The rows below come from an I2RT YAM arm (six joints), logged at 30 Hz.
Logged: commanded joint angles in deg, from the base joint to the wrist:
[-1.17, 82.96, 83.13, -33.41, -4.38, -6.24]
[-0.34, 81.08, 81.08, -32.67, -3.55, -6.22]
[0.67, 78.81, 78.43, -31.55, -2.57, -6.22]
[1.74, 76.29, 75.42, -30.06, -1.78, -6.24]
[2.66, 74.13, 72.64, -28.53, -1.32, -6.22]
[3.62, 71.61, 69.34, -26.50, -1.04, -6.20]
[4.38, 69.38, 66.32, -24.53, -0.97, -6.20]
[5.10, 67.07, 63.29, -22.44, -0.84, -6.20]
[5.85, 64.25, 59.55, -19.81, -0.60, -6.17]
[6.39, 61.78, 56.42, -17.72, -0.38, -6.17]
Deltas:
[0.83, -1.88, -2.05, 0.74, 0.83, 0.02]
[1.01, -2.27, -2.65, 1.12, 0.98, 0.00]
[1.07, -2.52, -3.01, 1.49, 0.79, -0.02]
[0.92, -2.16, -2.78, 1.53, 0.46, 0.02]
[0.96, -2.52, -3.30, 2.03, 0.28, 0.02]
[0.76, -2.23, -3.02, 1.97, 0.07, 0.00]
[0.72, -2.31, -3.03, 2.09, 0.13, 0.00]
[0.75, -2.82, -3.74, 2.63, 0.24, 0.03]
[0.54, -2.47, -3.13, 2.09, 0.22, 0.00]

